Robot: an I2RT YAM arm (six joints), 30 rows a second.
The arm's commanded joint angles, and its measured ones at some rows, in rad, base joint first. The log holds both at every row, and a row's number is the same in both.
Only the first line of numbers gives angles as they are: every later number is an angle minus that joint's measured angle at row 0.
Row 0, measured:
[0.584 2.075 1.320 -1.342 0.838 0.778]
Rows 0 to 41, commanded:
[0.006 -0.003 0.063 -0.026 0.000 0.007]
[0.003 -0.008 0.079 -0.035 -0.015 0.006]
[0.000 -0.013 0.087 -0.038 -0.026 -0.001]
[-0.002 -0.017 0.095 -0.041 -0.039 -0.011]
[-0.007 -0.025 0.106 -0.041 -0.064 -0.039]
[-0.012 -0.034 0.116 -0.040 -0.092 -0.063]
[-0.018 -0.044 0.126 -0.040 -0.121 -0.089]
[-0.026 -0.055 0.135 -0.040 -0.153 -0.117]
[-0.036 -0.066 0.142 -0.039 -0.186 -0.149]
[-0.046 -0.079 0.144 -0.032 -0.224 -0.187]
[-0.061 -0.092 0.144 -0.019 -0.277 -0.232]
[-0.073 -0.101 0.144 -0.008 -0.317 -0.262]
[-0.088 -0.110 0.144 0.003 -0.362 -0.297]
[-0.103 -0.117 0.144 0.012 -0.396 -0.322]
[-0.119 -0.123 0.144 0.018 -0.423 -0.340]
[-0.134 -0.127 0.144 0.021 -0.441 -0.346]
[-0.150 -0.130 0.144 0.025 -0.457 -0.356]
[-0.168 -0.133 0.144 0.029 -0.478 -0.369]
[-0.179 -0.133 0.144 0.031 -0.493 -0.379]
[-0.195 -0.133 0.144 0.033 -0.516 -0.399]
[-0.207 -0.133 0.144 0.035 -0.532 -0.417]
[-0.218 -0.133 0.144 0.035 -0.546 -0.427]
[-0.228 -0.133 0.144 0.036 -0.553 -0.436]
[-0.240 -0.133 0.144 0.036 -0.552 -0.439]
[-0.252 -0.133 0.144 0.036 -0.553 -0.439]
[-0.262 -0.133 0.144 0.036 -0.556 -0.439]
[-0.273 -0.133 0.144 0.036 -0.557 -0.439]
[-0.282 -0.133 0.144 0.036 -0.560 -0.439]
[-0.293 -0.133 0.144 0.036 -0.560 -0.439]
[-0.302 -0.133 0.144 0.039 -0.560 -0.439]
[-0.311 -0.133 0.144 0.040 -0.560 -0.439]
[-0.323 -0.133 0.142 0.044 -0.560 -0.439]
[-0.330 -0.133 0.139 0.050 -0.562 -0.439]
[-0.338 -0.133 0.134 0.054 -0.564 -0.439]
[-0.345 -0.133 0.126 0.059 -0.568 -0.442]
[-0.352 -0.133 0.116 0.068 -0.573 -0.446]
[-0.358 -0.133 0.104 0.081 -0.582 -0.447]
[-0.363 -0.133 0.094 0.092 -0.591 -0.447]
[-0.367 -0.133 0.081 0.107 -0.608 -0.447]
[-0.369 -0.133 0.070 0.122 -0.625 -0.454]
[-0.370 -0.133 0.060 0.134 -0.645 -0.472]
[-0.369 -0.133 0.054 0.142 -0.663 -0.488]
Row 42, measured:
[-0.368 -0.101 0.080 0.126 -0.596 -0.438]
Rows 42 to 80, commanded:
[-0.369 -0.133 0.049 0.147 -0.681 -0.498]
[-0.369 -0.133 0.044 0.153 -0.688 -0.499]
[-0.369 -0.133 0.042 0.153 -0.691 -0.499]
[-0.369 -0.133 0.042 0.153 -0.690 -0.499]
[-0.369 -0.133 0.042 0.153 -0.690 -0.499]
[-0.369 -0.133 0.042 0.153 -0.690 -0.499]
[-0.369 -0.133 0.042 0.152 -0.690 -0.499]
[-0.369 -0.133 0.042 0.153 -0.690 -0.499]
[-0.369 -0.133 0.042 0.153 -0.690 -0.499]
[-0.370 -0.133 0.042 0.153 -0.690 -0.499]
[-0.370 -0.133 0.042 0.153 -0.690 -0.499]
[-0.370 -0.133 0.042 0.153 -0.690 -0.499]
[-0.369 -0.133 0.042 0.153 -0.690 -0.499]
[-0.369 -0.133 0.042 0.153 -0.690 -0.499]
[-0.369 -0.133 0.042 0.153 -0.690 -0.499]
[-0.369 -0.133 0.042 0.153 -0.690 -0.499]
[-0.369 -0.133 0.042 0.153 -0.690 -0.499]
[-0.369 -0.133 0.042 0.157 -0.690 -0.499]
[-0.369 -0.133 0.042 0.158 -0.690 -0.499]
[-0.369 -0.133 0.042 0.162 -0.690 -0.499]
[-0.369 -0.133 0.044 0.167 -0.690 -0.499]
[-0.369 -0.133 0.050 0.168 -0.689 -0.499]
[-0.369 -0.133 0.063 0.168 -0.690 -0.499]
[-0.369 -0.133 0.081 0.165 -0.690 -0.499]
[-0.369 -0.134 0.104 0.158 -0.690 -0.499]
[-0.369 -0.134 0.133 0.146 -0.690 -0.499]
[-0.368 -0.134 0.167 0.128 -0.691 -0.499]
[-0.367 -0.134 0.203 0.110 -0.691 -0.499]
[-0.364 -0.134 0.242 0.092 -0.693 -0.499]
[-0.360 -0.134 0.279 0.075 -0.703 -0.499]
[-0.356 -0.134 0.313 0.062 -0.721 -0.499]
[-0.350 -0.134 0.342 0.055 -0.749 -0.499]
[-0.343 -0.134 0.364 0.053 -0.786 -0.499]
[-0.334 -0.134 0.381 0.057 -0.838 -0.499]
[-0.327 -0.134 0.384 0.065 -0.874 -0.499]
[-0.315 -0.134 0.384 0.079 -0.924 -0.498]
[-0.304 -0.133 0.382 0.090 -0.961 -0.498]
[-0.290 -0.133 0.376 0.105 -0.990 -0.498]
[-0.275 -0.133 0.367 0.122 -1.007 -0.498]
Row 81, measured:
[-0.319 -0.111 0.369 0.099 -0.861 -0.490]
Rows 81 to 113, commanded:
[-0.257 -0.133 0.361 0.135 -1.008 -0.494]
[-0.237 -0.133 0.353 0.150 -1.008 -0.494]
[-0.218 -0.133 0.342 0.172 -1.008 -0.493]
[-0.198 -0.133 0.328 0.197 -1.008 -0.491]
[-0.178 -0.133 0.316 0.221 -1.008 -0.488]
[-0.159 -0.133 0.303 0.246 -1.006 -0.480]
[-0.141 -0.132 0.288 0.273 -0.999 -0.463]
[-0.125 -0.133 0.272 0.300 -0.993 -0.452]
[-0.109 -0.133 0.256 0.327 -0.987 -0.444]
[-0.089 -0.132 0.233 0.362 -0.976 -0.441]
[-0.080 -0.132 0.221 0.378 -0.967 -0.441]
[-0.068 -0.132 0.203 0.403 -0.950 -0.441]
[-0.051 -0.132 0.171 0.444 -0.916 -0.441]
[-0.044 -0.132 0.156 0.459 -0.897 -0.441]
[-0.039 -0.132 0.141 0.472 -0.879 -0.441]
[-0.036 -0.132 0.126 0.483 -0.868 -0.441]
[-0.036 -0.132 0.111 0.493 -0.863 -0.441]
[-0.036 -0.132 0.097 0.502 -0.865 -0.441]
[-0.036 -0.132 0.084 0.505 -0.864 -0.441]
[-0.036 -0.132 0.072 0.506 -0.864 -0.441]
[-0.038 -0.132 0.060 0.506 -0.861 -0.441]
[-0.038 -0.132 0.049 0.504 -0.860 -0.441]
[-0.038 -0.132 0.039 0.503 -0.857 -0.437]
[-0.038 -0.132 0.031 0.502 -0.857 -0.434]
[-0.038 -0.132 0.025 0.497 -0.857 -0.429]
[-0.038 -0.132 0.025 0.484 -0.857 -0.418]
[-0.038 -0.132 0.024 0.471 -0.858 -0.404]
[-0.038 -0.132 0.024 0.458 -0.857 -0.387]
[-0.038 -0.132 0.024 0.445 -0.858 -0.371]
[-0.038 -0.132 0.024 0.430 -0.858 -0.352]
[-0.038 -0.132 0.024 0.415 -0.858 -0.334]
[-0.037 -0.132 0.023 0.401 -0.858 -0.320]
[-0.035 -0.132 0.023 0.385 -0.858 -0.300]
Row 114, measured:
[-0.034 -0.111 0.029 0.409 -0.871 -0.376]
